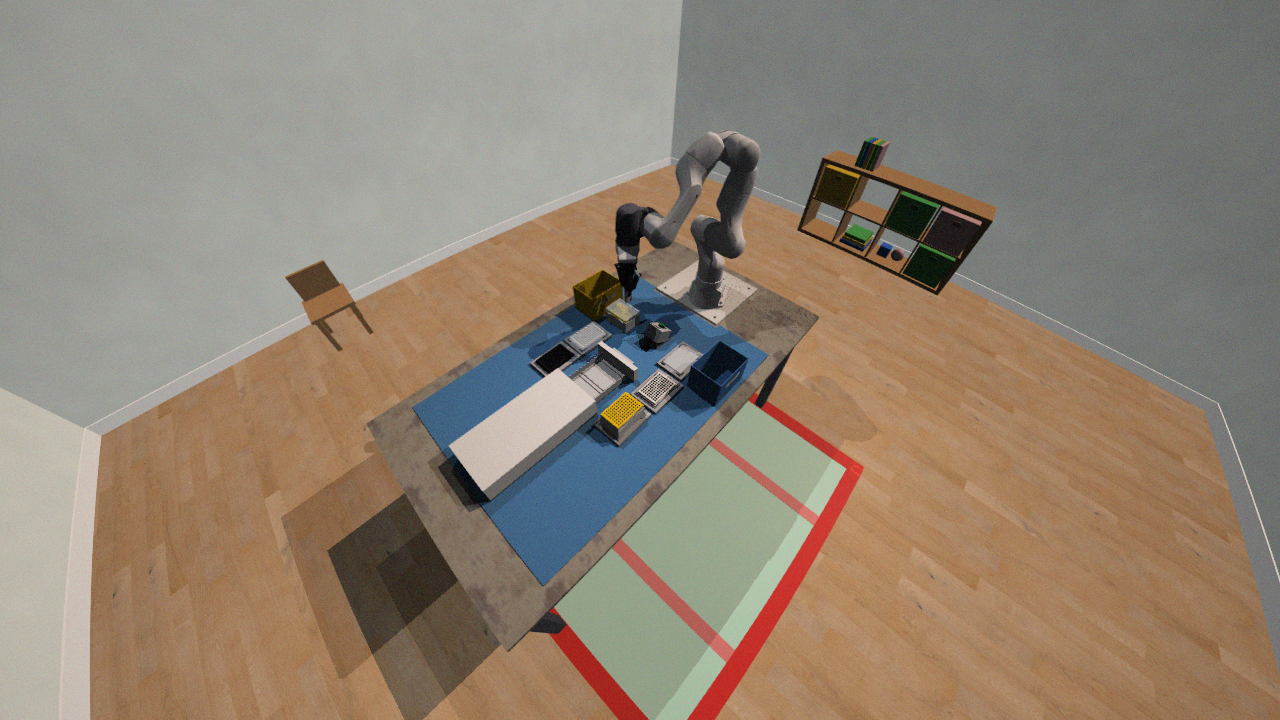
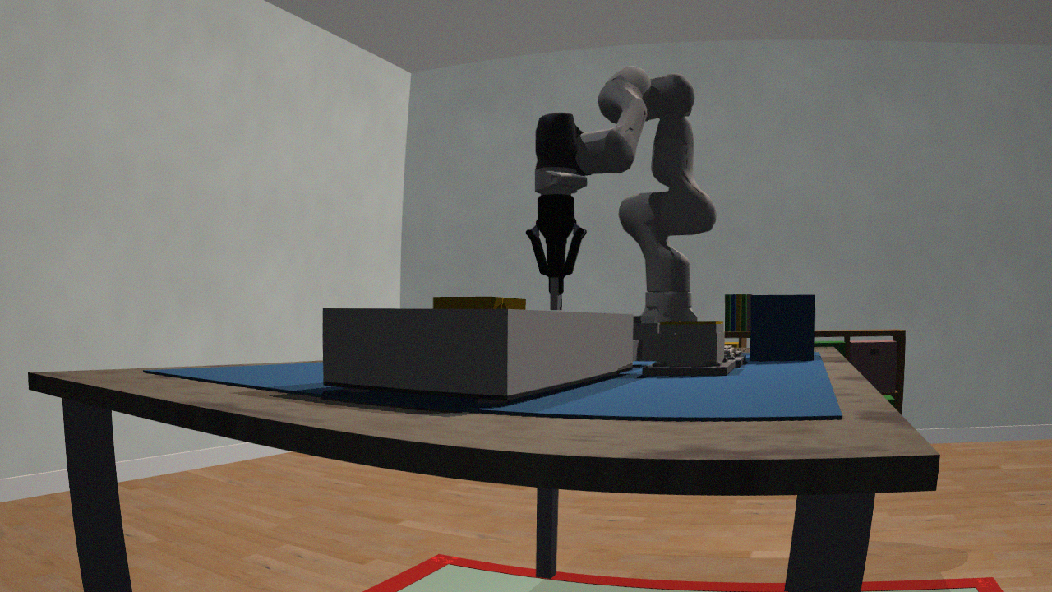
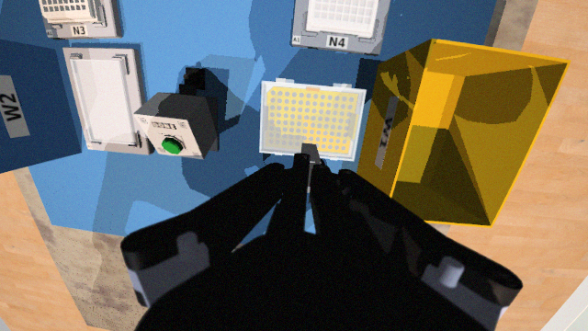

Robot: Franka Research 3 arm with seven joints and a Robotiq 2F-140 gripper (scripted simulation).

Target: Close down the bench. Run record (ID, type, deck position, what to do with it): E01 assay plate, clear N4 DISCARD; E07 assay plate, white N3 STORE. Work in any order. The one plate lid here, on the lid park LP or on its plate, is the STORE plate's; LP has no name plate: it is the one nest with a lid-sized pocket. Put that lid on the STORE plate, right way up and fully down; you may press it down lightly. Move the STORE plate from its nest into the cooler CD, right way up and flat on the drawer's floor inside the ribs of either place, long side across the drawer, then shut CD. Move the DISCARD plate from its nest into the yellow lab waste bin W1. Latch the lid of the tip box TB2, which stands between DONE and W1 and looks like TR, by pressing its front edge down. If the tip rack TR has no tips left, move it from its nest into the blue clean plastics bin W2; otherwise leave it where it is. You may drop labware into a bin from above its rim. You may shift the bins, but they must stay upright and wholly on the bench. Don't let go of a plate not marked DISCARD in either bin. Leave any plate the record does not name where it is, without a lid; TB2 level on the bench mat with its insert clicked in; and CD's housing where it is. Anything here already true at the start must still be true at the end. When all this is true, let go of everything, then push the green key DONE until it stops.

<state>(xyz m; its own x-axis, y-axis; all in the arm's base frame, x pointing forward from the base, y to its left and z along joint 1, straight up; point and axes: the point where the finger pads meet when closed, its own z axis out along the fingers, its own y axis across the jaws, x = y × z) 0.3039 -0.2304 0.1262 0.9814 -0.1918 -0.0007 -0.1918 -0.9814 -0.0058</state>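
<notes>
Now: hand 30 mm short of the TB2 lid, 10 mm to the left of it and 70 mm above it. From my hand the other things lie so: yellow bin W1: 160 mm to the right, 90 mm below; then tip box TB2: 30 mm ahead, 10 mm to the right, 90 mm below; then yellow insert: 30 mm ahead, 10 mm to the right, 80 mm below.
</notes>
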